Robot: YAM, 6 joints.
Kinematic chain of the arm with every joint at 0, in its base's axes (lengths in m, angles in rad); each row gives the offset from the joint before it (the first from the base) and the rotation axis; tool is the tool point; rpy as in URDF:
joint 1: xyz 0 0 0.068 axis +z
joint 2: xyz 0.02 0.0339 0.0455 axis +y
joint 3: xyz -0.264 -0.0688 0 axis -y
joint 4: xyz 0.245 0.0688 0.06 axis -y
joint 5: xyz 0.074 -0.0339 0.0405 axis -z
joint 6: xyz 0.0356 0 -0.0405 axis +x
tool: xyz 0 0 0 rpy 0 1.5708 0
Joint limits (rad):
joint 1: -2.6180..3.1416
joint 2: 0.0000..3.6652
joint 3: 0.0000..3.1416
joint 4: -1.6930..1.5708
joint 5: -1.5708..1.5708
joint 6: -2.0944..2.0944
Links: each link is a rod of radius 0.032 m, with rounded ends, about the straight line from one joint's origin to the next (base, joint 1, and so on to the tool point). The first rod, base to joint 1, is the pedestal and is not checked.
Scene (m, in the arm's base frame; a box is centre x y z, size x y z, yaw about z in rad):
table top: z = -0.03
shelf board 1: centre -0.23 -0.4 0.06 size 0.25 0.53 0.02 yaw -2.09
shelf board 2: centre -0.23 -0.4 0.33 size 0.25 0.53 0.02 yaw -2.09
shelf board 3: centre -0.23 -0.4 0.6 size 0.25 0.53 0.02 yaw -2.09
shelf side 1: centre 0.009 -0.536 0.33 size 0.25 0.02 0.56 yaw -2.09
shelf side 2: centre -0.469 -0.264 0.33 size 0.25 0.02 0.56 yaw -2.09
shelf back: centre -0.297 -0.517 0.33 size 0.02 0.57 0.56 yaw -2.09
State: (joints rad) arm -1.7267 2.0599 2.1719 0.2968 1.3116 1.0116
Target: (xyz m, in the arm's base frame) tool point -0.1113 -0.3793 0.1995
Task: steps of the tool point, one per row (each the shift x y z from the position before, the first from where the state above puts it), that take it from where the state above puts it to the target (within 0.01 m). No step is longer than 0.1 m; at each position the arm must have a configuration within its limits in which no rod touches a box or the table.
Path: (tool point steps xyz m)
1: -0.0159 0.0604 0.0069
2: -0.0058 0.0660 -0.0136
3: 0.0037 0.0663 -0.0338
4: 0.0116 0.0615 -0.0528
5: 0.0164 0.0522 -0.0690
6: -0.0014 -0.0358 -0.0200
7: 0.0082 -0.0341 -0.0246
8: 0.0175 -0.0301 -0.0284
9: 0.0254 -0.0239 -0.0318
10: -0.0283 -0.0603 0.0057
11: -0.0377 -0.0553 -0.0057

